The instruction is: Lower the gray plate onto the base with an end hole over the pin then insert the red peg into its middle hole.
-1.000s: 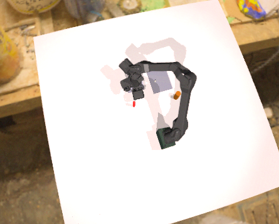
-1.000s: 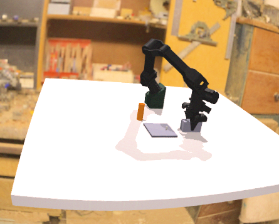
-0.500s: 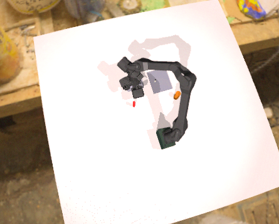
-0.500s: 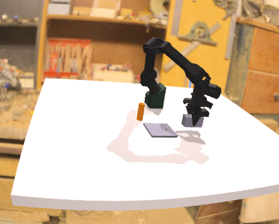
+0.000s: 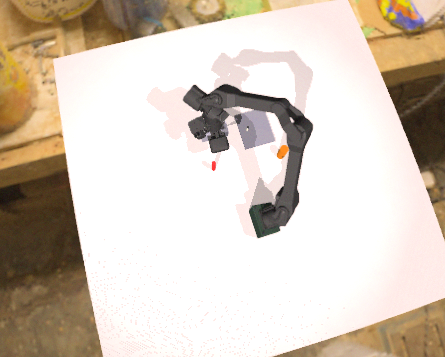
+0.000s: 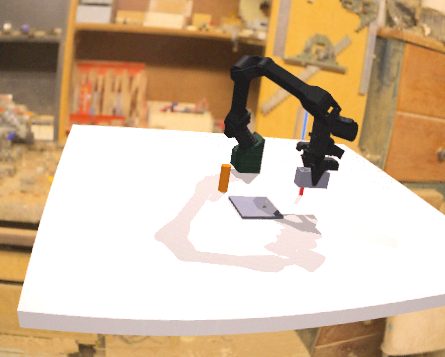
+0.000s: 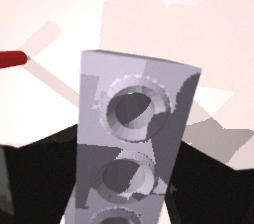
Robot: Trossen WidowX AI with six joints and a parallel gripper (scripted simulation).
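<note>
Now: the gray base 1 cm ahead of my gripper tip, 15 cm to the right of it and 7 cm below it. The rest, counted from my gripper tip: red peg 11 cm behind, 3 cm to the left, 4 cm below; orange cylinder 12 cm behind, 23 cm to the right, 4 cm below; gray plate 3 cm above.
</note>
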